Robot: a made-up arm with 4 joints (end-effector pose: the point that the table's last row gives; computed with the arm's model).
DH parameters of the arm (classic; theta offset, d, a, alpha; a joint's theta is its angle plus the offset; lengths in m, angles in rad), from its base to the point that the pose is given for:
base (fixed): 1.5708 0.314 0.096 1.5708
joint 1: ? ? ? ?
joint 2: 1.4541 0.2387 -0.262 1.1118
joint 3: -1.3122 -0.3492 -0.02 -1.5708
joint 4: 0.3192 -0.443 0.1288 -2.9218
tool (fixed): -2.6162 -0.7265 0 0
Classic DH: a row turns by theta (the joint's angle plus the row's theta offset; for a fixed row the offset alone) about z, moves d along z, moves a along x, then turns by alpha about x.
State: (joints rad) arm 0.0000 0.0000 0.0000 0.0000
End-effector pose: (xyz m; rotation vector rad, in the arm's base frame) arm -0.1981 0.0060 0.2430 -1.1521 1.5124 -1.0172
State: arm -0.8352 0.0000 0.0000 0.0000
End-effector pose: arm -0.1981 -0.0171 0.3330 -1.7014 1.0838 -1.7245
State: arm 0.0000 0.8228 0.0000 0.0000
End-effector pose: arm -0.0567 -0.0165 0.2720 -0.9891 0.6313 -1.1614
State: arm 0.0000 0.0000 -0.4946 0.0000
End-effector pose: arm -0.0940 0.1141 0.2429 -0.7879 1.8445 -1.3394
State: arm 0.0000 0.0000 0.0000 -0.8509
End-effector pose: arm -0.1981 -0.1353 0.3348 -0.5360 1.6853 -0.2835
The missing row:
joint 1: 1.0982 -0.1306 0.0701 -1.8021
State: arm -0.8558 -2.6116 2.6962 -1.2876
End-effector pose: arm -0.6927 0.0616 0.3244 0.4735 1.3684 1.3722
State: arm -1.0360 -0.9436 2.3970 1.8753
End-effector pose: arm -0.4061 -0.5301 0.3485 -1.8790 -0.9032 -0.6558
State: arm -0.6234 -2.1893 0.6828 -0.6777
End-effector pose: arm -0.4144 0.1174 0.6411 0.4738 3.1040 -0.0872
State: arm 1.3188 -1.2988 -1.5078 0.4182
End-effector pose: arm -0.1791 0.4502 0.2630 1.3745 -1.8596 -0.3180
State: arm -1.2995 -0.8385 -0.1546 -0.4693
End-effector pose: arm -0.2665 0.1163 0.3947 -0.8668 1.8795 -2.2109
